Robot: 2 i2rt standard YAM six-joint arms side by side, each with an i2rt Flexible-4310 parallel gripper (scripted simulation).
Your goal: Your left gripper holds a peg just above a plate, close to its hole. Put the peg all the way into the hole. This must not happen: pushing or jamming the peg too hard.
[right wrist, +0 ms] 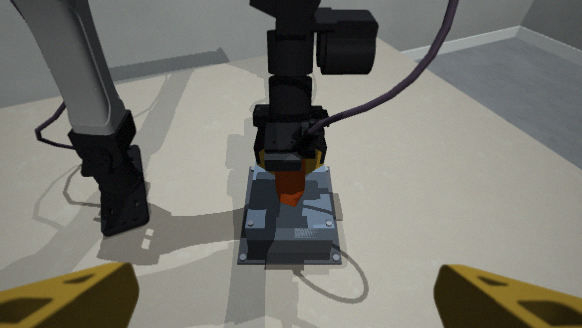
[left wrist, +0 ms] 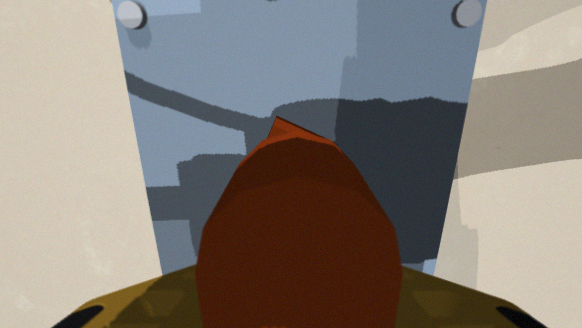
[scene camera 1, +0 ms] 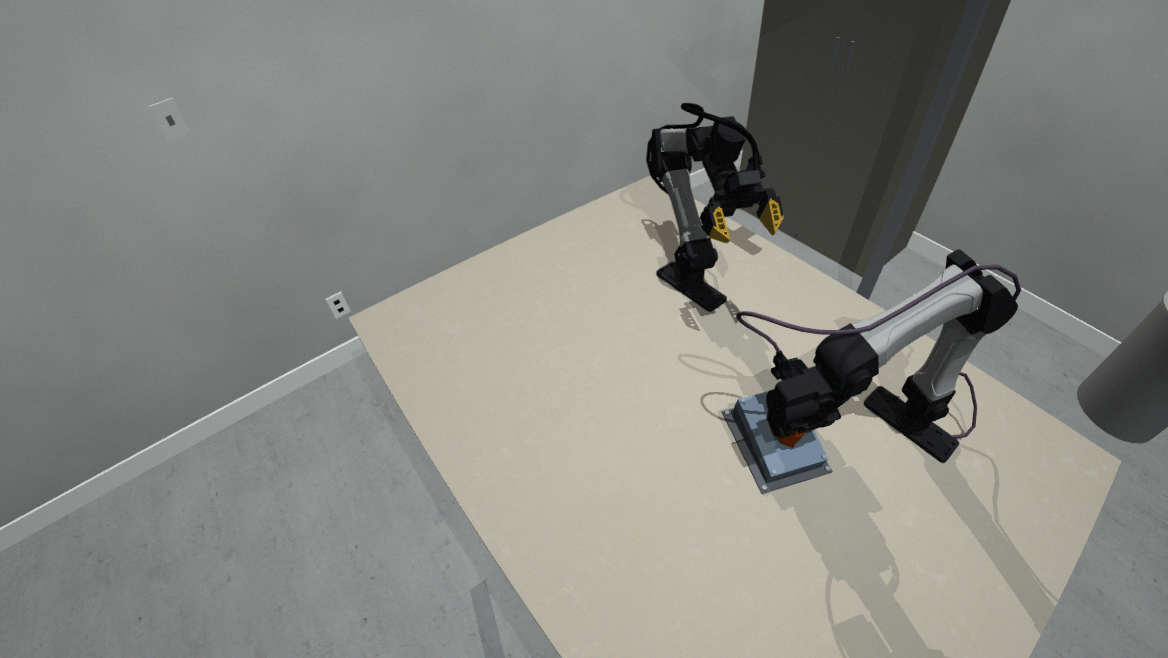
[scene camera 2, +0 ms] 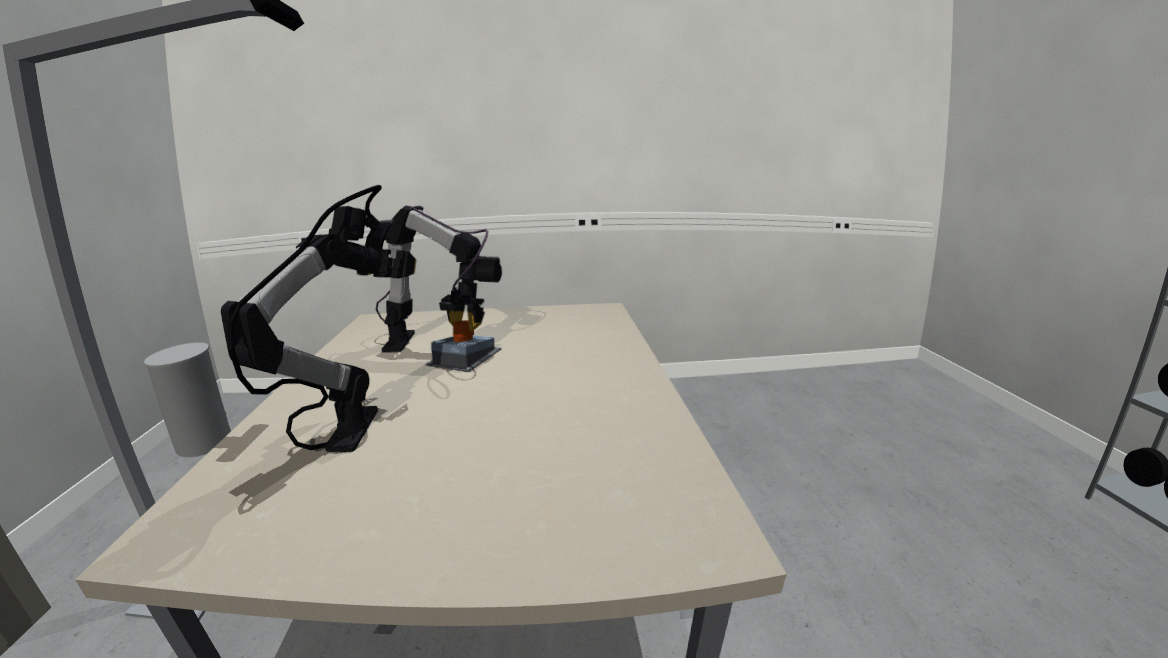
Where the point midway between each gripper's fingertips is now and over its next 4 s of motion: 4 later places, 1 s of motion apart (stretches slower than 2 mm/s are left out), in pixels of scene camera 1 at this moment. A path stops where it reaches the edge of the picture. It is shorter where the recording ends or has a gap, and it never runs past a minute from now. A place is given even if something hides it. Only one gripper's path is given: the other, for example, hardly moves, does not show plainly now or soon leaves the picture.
The left gripper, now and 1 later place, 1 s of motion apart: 787, 425; 794, 417
